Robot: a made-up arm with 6 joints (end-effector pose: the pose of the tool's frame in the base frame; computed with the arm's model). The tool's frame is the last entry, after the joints.
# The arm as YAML. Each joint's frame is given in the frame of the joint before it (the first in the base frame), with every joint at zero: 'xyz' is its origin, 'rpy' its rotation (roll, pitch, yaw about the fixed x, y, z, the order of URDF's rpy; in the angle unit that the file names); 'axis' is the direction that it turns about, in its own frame. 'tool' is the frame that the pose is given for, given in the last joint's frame.
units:
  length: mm
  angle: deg
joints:
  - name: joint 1
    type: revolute
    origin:
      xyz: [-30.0, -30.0, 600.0]
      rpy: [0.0, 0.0, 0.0]
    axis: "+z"
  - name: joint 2
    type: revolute
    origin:
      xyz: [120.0, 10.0, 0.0]
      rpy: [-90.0, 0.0, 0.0]
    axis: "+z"
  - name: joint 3
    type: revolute
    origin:
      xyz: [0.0, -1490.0, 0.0]
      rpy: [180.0, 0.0, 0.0]
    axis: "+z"
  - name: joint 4
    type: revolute
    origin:
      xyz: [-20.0, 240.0, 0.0]
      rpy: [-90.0, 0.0, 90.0]
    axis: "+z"
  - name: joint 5
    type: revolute
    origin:
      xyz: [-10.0, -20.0, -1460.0]
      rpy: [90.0, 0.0, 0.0]
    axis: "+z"
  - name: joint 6
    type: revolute
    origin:
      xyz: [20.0, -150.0, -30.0]
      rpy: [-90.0, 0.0, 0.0]
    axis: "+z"
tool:
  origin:
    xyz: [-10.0, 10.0, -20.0]
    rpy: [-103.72, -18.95, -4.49]
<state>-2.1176 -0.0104 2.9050 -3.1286 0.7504 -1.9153</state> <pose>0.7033 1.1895 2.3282 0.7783 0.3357 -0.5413</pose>
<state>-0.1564 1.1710 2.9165 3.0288 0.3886 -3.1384</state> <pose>1.0210 -0.1763 2.7142 -0.1668 1.9096 2.4272</pose>
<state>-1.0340 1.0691 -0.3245 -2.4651 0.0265 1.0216</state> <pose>0.9709 -1.7035 -0.2251 -0.9220 2.0242 -2.0693</pose>
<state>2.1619 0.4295 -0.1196 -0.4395 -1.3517 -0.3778</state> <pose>-1.2652 1.6232 1.2562 -1.3913 -1.1363 1.2659</pose>
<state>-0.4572 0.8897 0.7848 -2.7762 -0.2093 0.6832</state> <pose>2.5832 -1.3006 1.6493 0.4822 0.6820 -2.0798</pose>
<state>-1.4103 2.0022 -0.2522 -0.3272 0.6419 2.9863</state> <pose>0.0634 -0.7832 -1.4516 -1.2235 -1.0918 0.6758</pose>
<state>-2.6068 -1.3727 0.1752 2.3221 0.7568 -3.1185</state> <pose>1.2769 0.6234 2.4392 1.3319 0.5878 1.4682</pose>
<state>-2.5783 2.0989 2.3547 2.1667 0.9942 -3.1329</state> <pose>-2.3481 -1.6516 0.3819 0.6207 -0.6823 2.5017</pose>
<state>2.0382 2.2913 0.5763 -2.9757 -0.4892 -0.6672</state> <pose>-0.6249 1.1521 -2.0106 -1.5777 1.6015 -1.0479</pose>
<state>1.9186 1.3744 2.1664 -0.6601 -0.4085 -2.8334</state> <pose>-0.9440 2.3680 2.1796 -0.7193 1.7077 0.8320</pose>
